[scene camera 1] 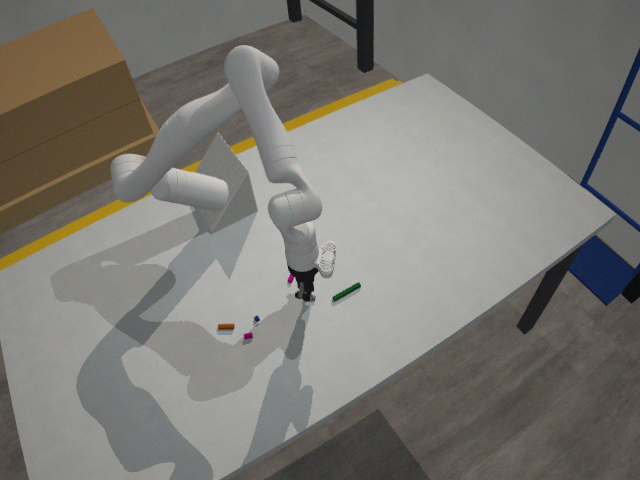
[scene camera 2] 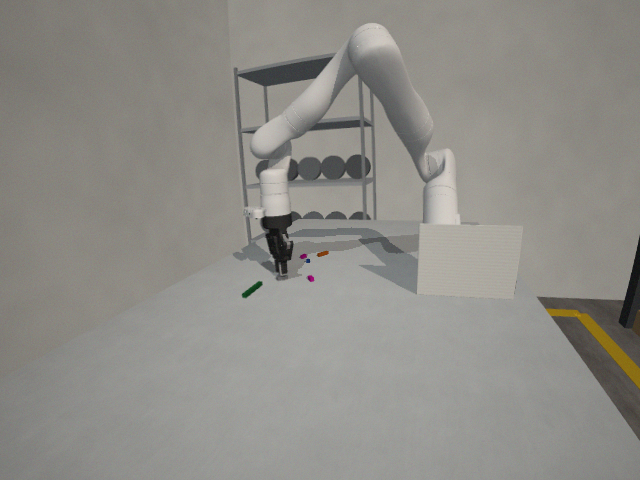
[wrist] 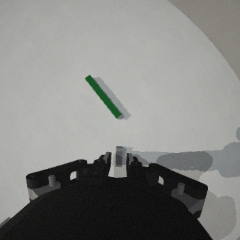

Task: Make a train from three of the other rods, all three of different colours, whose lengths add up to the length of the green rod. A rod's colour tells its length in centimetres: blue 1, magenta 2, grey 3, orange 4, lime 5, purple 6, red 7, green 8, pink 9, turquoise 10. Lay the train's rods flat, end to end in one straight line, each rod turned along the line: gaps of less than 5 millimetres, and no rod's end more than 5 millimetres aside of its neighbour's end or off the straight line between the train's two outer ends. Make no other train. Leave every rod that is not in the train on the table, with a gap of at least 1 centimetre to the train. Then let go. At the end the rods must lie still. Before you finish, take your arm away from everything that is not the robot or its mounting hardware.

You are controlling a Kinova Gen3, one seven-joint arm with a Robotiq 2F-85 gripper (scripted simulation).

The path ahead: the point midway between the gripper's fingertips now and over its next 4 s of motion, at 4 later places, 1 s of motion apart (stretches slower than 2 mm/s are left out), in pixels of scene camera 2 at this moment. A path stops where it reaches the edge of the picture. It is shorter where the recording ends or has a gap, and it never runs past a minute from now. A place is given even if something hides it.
My gripper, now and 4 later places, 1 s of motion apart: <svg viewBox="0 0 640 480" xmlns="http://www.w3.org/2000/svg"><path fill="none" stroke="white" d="M281 273L282 279L280 246L297 229L298 244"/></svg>
